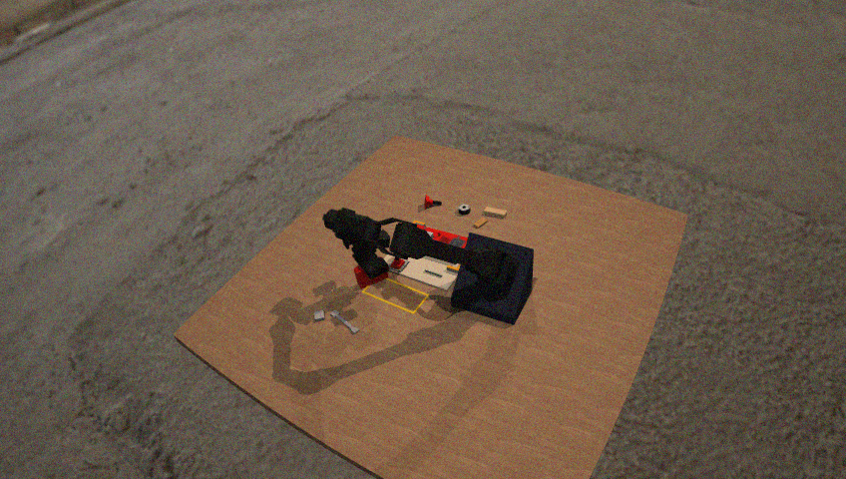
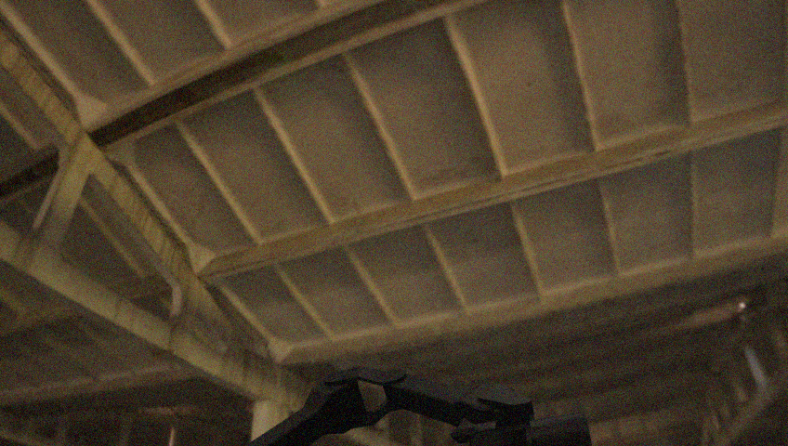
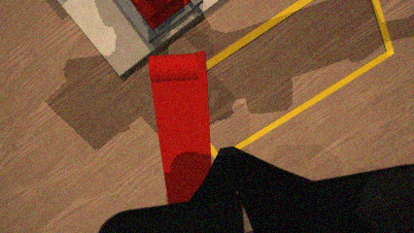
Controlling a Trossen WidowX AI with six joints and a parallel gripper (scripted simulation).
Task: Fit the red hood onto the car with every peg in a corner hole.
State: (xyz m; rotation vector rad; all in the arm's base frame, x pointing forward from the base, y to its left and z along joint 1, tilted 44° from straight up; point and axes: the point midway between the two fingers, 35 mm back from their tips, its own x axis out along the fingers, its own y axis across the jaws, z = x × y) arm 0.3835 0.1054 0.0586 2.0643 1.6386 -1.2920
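Now: gripper tip 20 mm to the left of the red hood, 20 mm above it and 10 mm short of it. Also, from my gripper tip: jig plate (210 mm to the right, 90 mm behind, 40 mm below).
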